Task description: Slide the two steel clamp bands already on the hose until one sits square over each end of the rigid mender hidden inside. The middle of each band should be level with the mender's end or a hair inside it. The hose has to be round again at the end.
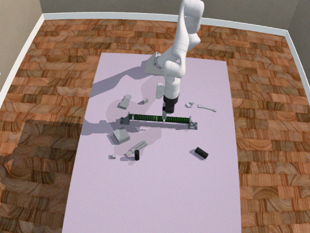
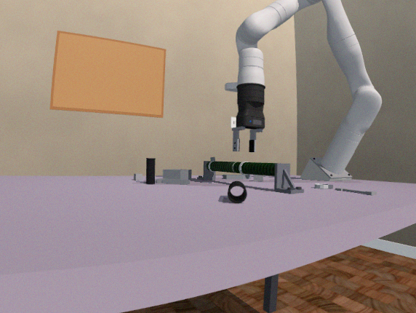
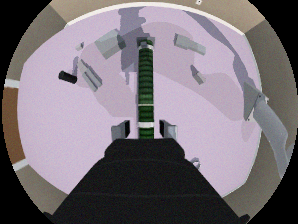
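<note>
Now: hand 11 cm short of the grey block, 22 cm to the left of it and 9 cm above it. The rest, counted from my hand: black cylinder (23 cm ahead, 12 cm to the right, 8 cm below); then flat wrench (15 cm behind, 26 cm to the left, 11 cm below).
</note>
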